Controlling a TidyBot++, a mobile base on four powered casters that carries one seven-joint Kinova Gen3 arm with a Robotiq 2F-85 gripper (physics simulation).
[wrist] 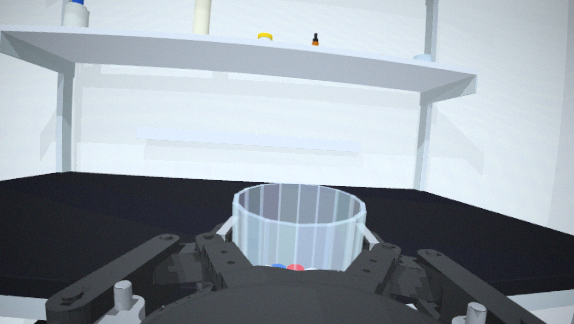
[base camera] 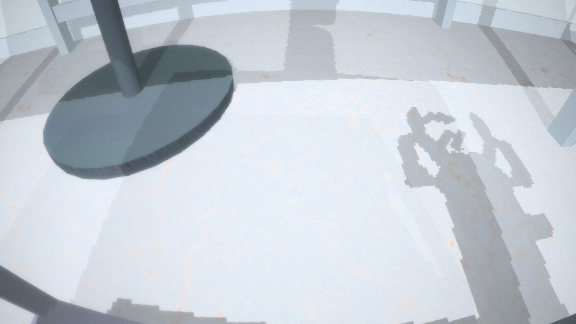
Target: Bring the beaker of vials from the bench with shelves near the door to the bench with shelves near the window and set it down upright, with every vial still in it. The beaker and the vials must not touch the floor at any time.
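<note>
A clear glass beaker (wrist: 299, 240) stands upright between the fingers of my gripper (wrist: 296, 234) in the wrist view. The gripper is shut on the beaker, one finger on each side of its wall. Blue (wrist: 278, 267) and red (wrist: 295, 267) vial tops show low inside the beaker, with parts of pale ones beside them; the rest of the vials is hidden by the gripper body. Behind the beaker lies a bench with a black top (wrist: 125, 215) and a shelf (wrist: 240, 57) above it. The beaker's base is hidden, so its height relative to the bench top cannot be told.
In the base camera view, a round dark stool base (base camera: 100, 135) with its post (base camera: 120, 55) stands on the floor at the left. Pale bench legs (base camera: 444, 12) (base camera: 565, 122) stand at the back and right. A bottle (wrist: 76, 16) and small containers stand on the shelf.
</note>
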